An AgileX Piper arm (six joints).
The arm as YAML. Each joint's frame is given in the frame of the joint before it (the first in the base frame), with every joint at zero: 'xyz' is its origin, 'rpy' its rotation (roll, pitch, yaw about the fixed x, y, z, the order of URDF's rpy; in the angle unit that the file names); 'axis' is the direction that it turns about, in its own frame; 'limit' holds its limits. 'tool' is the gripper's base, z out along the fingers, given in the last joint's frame.
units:
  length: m
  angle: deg
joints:
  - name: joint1
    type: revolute
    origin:
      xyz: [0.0, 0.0, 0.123]
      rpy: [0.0, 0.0, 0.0]
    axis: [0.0, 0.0, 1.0]
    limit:
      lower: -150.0
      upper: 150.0
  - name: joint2
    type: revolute
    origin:
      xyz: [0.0, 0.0, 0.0]
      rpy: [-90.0, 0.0, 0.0]
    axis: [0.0, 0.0, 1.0]
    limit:
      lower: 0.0
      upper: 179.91
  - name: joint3
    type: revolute
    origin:
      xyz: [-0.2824, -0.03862, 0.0]
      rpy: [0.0, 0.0, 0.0]
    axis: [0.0, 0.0, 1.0]
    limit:
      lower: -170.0
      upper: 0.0
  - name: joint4
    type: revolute
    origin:
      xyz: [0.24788, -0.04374, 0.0]
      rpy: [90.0, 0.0, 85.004]
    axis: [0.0, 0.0, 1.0]
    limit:
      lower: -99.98
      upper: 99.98
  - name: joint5
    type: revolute
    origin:
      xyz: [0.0, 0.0, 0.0]
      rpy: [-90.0, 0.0, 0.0]
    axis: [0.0, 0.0, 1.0]
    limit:
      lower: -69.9
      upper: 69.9
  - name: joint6
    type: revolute
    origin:
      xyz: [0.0, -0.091, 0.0]
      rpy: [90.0, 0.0, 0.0]
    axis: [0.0, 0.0, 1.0]
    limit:
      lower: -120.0
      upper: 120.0
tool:
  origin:
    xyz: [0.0, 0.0, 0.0]
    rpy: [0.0, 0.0, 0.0]
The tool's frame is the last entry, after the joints.
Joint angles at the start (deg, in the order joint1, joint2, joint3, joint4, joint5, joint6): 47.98, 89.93, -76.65, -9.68, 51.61, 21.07
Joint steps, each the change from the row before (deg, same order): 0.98, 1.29, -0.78, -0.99, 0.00, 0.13; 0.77, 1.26, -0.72, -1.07, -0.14, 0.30; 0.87, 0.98, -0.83, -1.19, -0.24, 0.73; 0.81, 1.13, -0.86, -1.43, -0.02, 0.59; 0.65, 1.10, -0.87, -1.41, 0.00, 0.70; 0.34, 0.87, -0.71, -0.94, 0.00, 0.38; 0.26, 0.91, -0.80, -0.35, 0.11, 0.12; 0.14, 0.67, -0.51, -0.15, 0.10, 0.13; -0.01, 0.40, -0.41, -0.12, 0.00, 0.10; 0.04, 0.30, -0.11, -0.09, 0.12, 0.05; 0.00, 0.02, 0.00, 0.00, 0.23, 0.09
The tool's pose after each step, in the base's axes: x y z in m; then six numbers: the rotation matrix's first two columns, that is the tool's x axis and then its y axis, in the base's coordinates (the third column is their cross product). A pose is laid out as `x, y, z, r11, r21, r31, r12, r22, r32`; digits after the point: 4 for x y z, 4 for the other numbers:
0.2338, 0.2485, 0.3100, -0.7252, -0.4551, -0.5167, -0.5337, 0.8457, 0.0042
0.2350, 0.2550, 0.3065, -0.7154, -0.4717, -0.5155, -0.5441, 0.8390, -0.0127
0.2353, 0.2614, 0.3053, -0.7045, -0.4811, -0.5218, -0.5510, 0.8341, -0.0252
0.2361, 0.2677, 0.3032, -0.6927, -0.4952, -0.5244, -0.5585, 0.8283, -0.0445
0.2375, 0.2732, 0.3013, -0.6830, -0.5054, -0.5273, -0.5621, 0.8247, -0.0624
0.2392, 0.2771, 0.2997, -0.6764, -0.5123, -0.5292, -0.5640, 0.8223, -0.0751
0.2407, 0.2812, 0.2980, -0.6736, -0.5175, -0.5276, -0.5666, 0.8200, -0.0809
0.2419, 0.2839, 0.2963, -0.6740, -0.5200, -0.5247, -0.5671, 0.8194, -0.0836
0.2432, 0.2853, 0.2958, -0.6740, -0.5193, -0.5255, -0.5659, 0.8201, -0.0846
0.2437, 0.2861, 0.2944, -0.6752, -0.5216, -0.5215, -0.5658, 0.8199, -0.0874
0.2436, 0.2858, 0.2941, -0.6780, -0.5213, -0.5183, -0.5640, 0.8211, -0.0881

